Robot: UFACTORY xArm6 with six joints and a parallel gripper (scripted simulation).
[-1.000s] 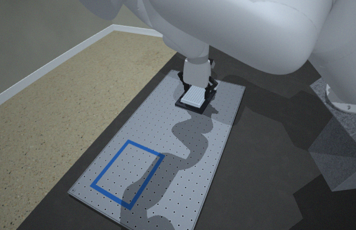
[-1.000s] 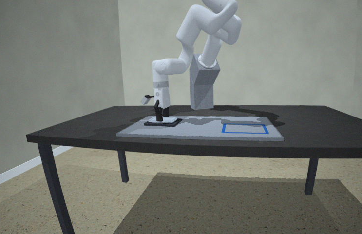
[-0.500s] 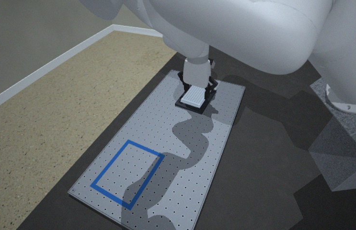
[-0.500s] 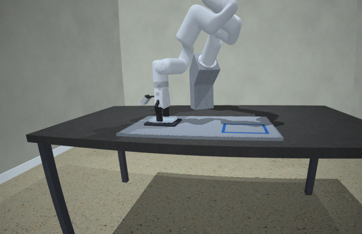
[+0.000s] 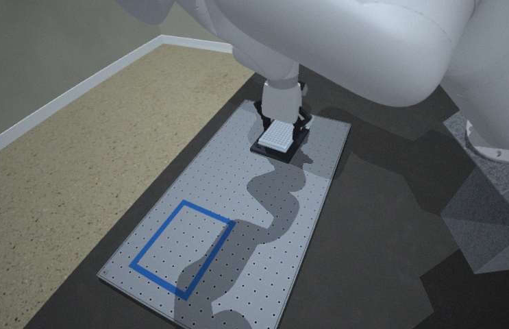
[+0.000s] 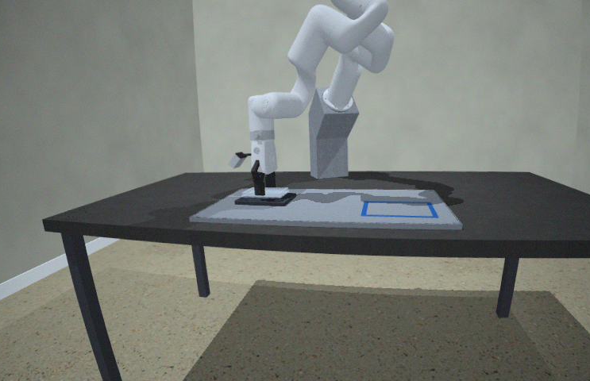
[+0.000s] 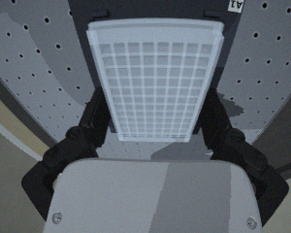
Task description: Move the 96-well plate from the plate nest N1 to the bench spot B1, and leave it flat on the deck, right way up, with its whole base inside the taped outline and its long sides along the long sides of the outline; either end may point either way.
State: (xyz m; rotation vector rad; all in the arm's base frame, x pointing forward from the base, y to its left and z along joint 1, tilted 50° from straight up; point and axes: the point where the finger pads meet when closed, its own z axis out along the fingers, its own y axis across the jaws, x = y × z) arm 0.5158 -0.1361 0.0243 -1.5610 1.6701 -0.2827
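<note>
Now: hand 30 mm above the dark plate nest N1. From my hand the other things lie so: label (80 mm to the right, 40 mm behind, 30 mm below); white 96-well plate (10 mm below).
</note>
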